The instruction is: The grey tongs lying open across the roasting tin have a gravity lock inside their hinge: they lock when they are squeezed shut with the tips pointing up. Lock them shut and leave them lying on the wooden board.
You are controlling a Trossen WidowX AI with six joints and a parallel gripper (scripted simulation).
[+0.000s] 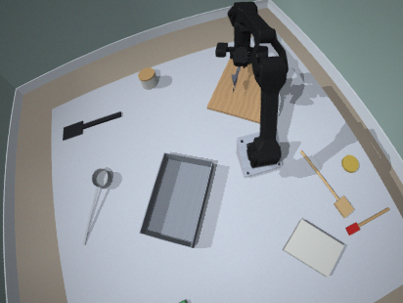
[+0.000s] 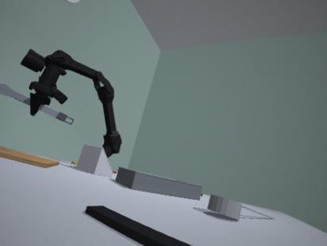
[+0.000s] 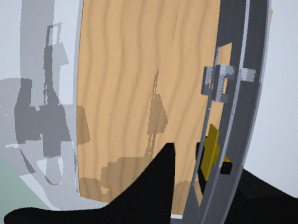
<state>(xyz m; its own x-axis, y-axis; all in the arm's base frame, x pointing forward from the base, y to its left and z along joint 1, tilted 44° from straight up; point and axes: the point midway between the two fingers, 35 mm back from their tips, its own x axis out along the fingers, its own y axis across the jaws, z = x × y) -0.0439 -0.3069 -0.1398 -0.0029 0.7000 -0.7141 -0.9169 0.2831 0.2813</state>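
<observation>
Now: the wooden board 15 cm below my gripper tip, 4 cm behind it and 3 cm to the right of it. From my gripper tip the other things lie so: yellow disc: 44 cm to the left, 32 cm behind, 15 cm below; then grey roasting tin: 40 cm to the left, 35 cm ahead, 13 cm below; then lidded jar: 39 cm ahead, 19 cm to the right, 12 cm below.
</observation>
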